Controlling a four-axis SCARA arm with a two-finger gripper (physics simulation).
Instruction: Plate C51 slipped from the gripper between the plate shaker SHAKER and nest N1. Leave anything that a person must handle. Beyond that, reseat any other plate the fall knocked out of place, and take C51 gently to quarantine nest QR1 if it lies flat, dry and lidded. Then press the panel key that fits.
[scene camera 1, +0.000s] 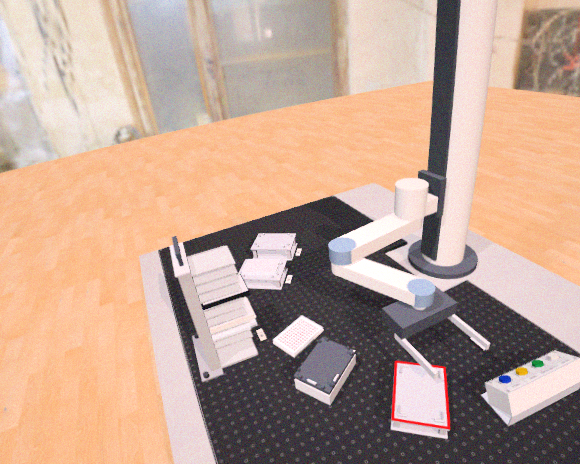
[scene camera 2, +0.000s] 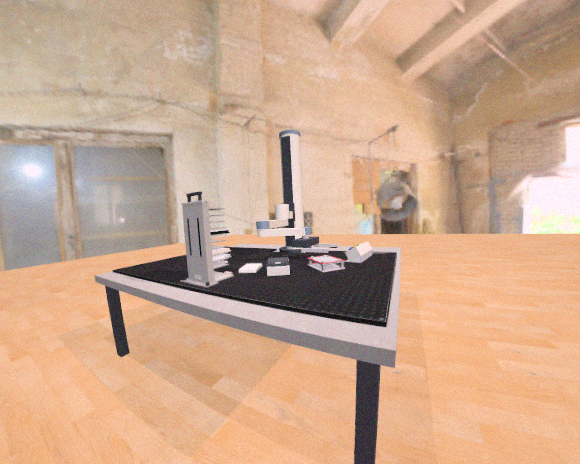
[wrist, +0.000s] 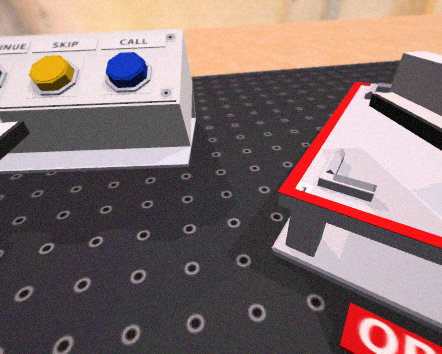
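Note:
A white plate with reddish wells lies flat on the mat beside the dark-topped shaker; whether it is lidded or dry I cannot tell. The red-edged nest QR1 holds no plate. My gripper is open and empty, with one finger over QR1's edge and the other towards the panel. The key panel has a blue CALL key, a yellow SKIP key and a green key.
Two white nests stand behind the plate; their labels are unreadable. A tall shelf tower stands at the left edge, and I cannot tell which shelves hold plates. The arm's column rises at the back.

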